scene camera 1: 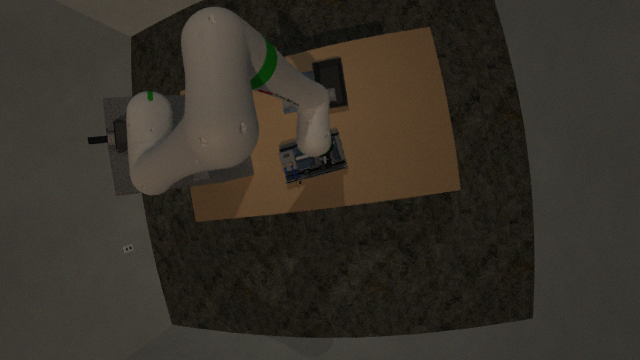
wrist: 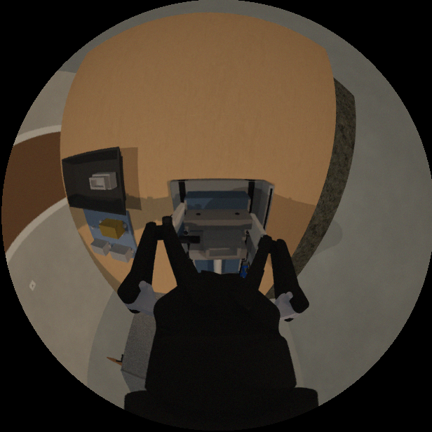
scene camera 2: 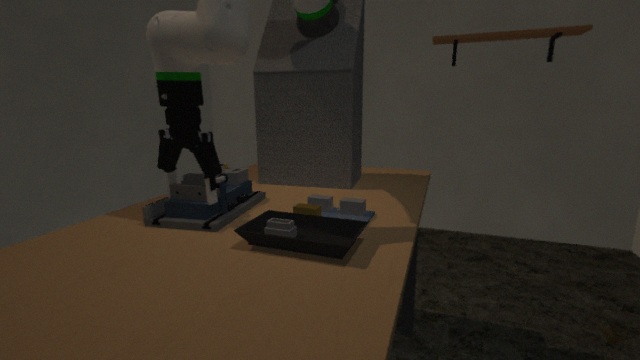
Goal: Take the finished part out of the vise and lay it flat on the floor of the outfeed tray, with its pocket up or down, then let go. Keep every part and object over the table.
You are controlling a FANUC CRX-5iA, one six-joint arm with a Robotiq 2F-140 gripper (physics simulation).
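Frame: origin at the arm's base, x ahead, y left, z up, level; millimetres.
Seen in the pictures: gripper, fingertip midpoint: (scene camera 2: 192, 200); arm's base, origin of the base link: (scene camera 2: 318, 21).
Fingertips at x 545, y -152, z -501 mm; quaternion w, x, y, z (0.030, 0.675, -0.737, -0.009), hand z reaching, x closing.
Pixels of each thing's top centre, then the offset from my fingertips to it.
- vise, middle of its top: (scene camera 2: 210, 175) (scene camera 1: 307, 156) 97 mm back, 13 mm right, 42 mm up
- small grey piece, middle of its top: (scene camera 2: 280, 220) (scene camera 1: 330, 93) 54 mm ahead, 256 mm left, 10 mm down
- yellow block, middle of its top: (scene camera 2: 307, 206) 72 mm back, 272 mm left, 13 mm down
The vise (scene camera 1: 288, 159) (scene camera 2: 192, 209) (wrist: 217, 200) has a blue body and grey jaws. The finished part (wrist: 222, 237) seems to be the grey block between the jaws; its outline is hard to tell from them. My gripper (scene camera 2: 193, 184) (wrist: 216, 214) points down over the vise, its fingers apart on either side of the jaws and the block, at jaw height. I see no clear contact with the part; the arm hides this spot in scene camera 1. The outfeed tray (scene camera 1: 330, 72) (scene camera 2: 320, 245) (wrist: 95, 201) is black, with sloped walls.
A small grey piece (scene camera 2: 280, 228) (wrist: 103, 181) with a pocket on top lies in the black tray. Beside that tray is a blue plate (wrist: 94, 219) bearing a yellow block (scene camera 2: 307, 209) (wrist: 112, 228) and two grey blocks. A grey pedestal (scene camera 2: 307, 125) stands behind them.
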